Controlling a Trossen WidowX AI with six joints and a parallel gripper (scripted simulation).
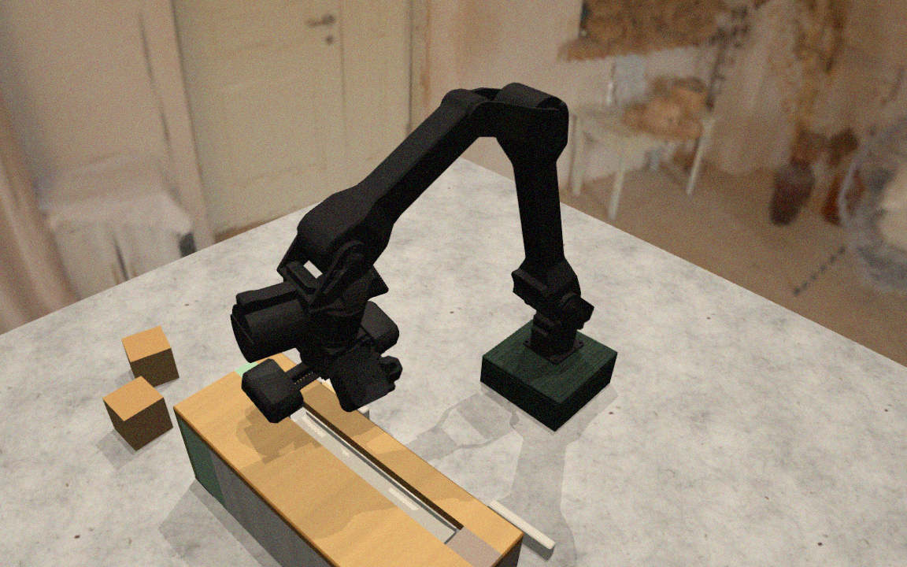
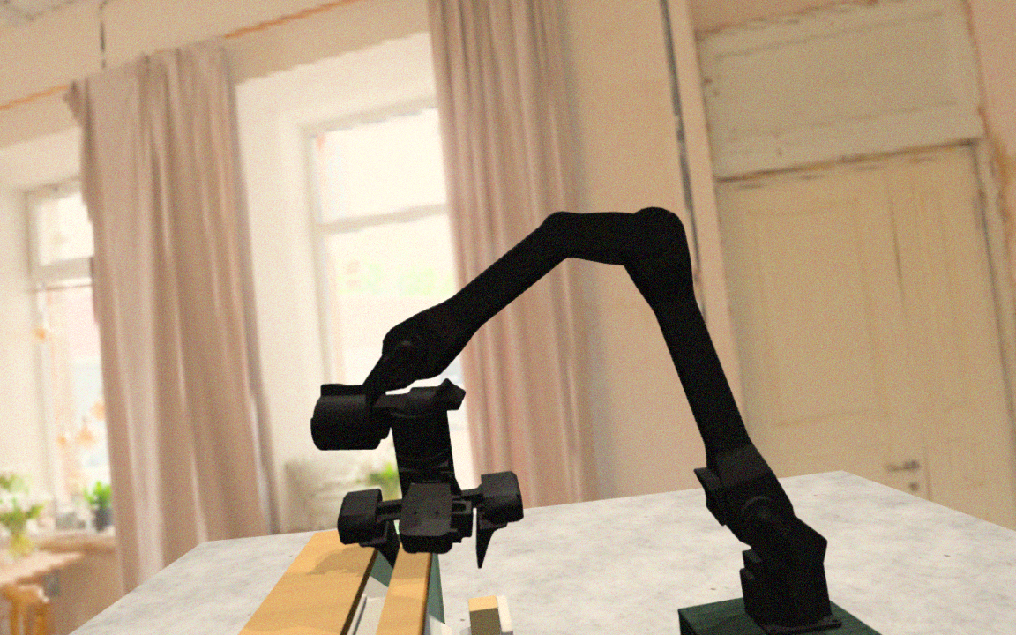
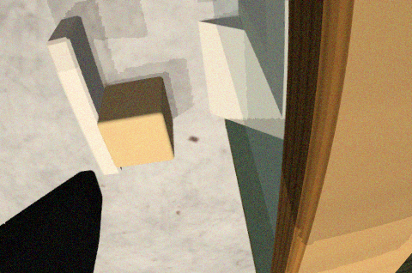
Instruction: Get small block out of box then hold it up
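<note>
Right now my gripper tip is 2 cm past the small tan block, 4 cm to the left of it and 7 cm above it. Also, from my gripper tip: box: 2 cm ahead, 13 cm to the left, 3 cm below.
</note>
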